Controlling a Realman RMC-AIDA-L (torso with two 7-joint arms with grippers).
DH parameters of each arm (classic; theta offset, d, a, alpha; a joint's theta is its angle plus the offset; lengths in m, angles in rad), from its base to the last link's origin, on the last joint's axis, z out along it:
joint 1: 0 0.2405 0 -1.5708
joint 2: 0 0 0 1.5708
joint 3: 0 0.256 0 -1.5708
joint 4: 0 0 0 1.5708
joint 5: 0 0.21 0 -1.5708
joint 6: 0 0 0 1.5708
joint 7: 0 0.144 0 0
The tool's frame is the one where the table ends.
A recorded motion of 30 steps. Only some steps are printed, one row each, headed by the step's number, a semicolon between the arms.
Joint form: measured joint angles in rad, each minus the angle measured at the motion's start. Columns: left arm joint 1, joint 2, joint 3, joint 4, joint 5, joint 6, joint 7; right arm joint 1, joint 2, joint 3, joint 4, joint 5, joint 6, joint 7.
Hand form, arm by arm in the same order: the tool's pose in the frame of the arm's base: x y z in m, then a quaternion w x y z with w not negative. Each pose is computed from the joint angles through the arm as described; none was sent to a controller.
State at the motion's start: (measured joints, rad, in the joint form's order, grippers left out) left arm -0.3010 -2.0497 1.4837 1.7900 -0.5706 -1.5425 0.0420; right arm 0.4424 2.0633 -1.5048 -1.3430 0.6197 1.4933 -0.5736
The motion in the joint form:
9: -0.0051 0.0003 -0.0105 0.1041 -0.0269 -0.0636 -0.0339; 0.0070 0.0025 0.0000 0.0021 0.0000 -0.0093 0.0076
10: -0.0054 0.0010 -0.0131 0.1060 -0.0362 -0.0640 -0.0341; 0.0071 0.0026 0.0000 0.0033 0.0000 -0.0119 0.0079
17: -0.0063 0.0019 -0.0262 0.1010 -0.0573 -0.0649 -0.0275; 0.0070 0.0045 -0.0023 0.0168 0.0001 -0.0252 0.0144
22: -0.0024 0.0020 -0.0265 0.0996 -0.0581 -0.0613 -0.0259; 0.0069 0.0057 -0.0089 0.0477 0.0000 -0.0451 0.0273
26: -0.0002 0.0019 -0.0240 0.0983 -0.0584 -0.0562 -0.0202; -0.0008 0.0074 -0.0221 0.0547 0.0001 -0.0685 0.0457
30: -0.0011 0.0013 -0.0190 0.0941 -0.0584 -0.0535 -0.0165; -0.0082 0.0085 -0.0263 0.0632 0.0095 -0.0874 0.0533
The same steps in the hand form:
9: -0.1596 0.3010 0.0492 0.27625 -0.82291 -0.49420 0.04764; 0.2182 0.3219 -0.0213 0.14282 -0.90533 0.35994 -0.17441
10: -0.1585 0.3007 0.0494 0.27369 -0.82396 -0.49418 0.04453; 0.2184 0.3221 -0.0215 0.14354 -0.90523 0.36017 -0.17386
17: -0.1582 0.3010 0.0504 0.26758 -0.82509 -0.49612 0.03861; 0.2203 0.3225 -0.0238 0.14461 -0.90309 0.36575 -0.17246
22: -0.1593 0.3008 0.0504 0.26790 -0.82440 -0.49714 0.03797; 0.2258 0.3218 -0.0283 0.14375 -0.89782 0.37809 -0.17408
26: -0.1596 0.3009 0.0498 0.26794 -0.82575 -0.49488 0.03781; 0.2279 0.3211 -0.0317 0.14830 -0.89439 0.38564 -0.17132
30: -0.1595 0.3009 0.0482 0.26613 -0.82742 -0.49296 0.03921; 0.2299 0.3205 -0.0341 0.14968 -0.89220 0.39294 -0.16486

